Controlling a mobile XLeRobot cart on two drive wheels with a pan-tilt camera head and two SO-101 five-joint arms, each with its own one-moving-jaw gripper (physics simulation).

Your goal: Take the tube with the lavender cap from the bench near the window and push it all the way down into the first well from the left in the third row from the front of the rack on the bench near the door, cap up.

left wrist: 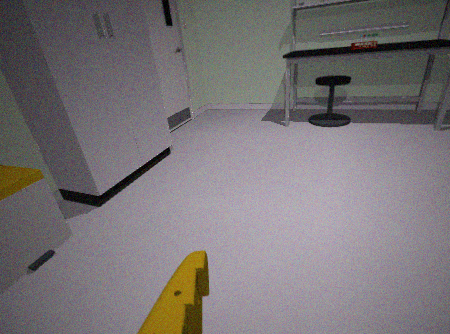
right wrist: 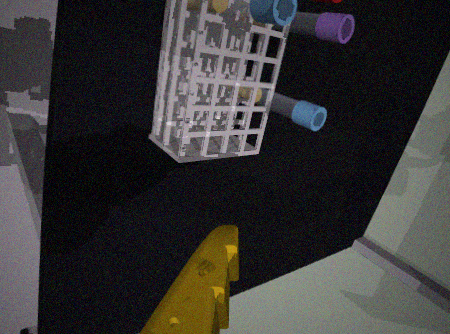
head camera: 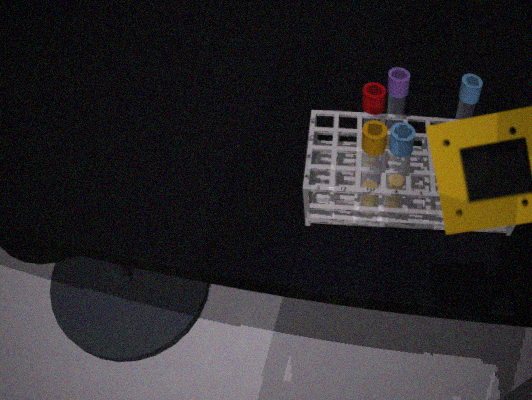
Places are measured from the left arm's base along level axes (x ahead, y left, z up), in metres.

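Pixels of known places: left hand, tool point: (left wrist: 207, 266); right hand, tool point: (right wrist: 238, 245).
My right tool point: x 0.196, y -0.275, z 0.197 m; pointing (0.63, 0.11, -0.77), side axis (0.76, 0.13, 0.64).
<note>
Ahead of a thing's pixels: the offset from my right tool point to its top centre. "pt": to the spot under its first point.
The tube with the lavender cap {dx +0.166, dy +0.038, dz -0.090 m} (head camera: 398, 82) (right wrist: 336, 28) stands upright, cap up, at the back edge of a pale, see-through rack (head camera: 306, 202) (right wrist: 170, 150) on a black bench. My right gripper (right wrist: 232, 245) is fully open; one notched jaw shows in the right wrist view, over the bench and apart from the rack and tubes. Its fingertips do not show in the head view. My left gripper (left wrist: 204, 262) is fully open over the floor, with one notched jaw in view. A small red rack (left wrist: 364, 45) stands on a distant bench; its wells are too small to tell.
Tubes with red {dx +0.148, dy +0.062, dz -0.090 m} (head camera: 374, 98), orange {dx +0.106, dy +0.069, dz -0.090 m} (head camera: 374, 137) and blue {pt dx +0.095, dy +0.050, dz -0.091 m} (head camera: 402, 139) caps stand near the lavender one; another blue-capped tube {dx +0.157, dy -0.026, dz -0.090 m} (head camera: 471, 88) (right wrist: 310, 115) stands farther right. My right arm's yellow plate {pt dx -0.043, dy +0.071, dz +0.043 m} (head camera: 447, 187) covers the rack's right part. A stool (left wrist: 330, 120) and cabinet (left wrist: 115, 100) stand beyond.
</note>
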